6 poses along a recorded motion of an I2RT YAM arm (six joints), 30 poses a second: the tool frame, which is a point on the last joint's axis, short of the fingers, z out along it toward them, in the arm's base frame.
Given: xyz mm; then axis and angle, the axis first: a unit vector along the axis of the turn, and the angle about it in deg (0 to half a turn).
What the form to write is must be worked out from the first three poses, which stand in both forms.
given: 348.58 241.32 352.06 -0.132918 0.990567 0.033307 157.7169
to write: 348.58 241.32 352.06 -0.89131 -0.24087 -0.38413 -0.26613 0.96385 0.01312
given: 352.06 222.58 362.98 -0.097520 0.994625 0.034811 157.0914
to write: 352.06 222.58 362.98 -0.90286 -0.17279 -0.39369 -0.19989 0.97940 0.02856
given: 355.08 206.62 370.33 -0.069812 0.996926 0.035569 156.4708
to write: 355.08 206.62 370.33 -0.90751 -0.11921 -0.40275 -0.14761 0.98823 0.04010
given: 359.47 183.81 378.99 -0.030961 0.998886 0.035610 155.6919
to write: 359.47 183.81 378.99 -0.90951 -0.04445 -0.41329 -0.07377 0.99574 0.05524
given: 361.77 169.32 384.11 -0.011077 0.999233 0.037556 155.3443
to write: 361.77 169.32 384.11 -0.90860 -0.00546 -0.41764 -0.03679 0.99707 0.06701
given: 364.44 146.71 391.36 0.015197 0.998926 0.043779 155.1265
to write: 364.44 146.71 391.36 -0.90680 0.04737 -0.41890 0.01054 0.99590 0.08980
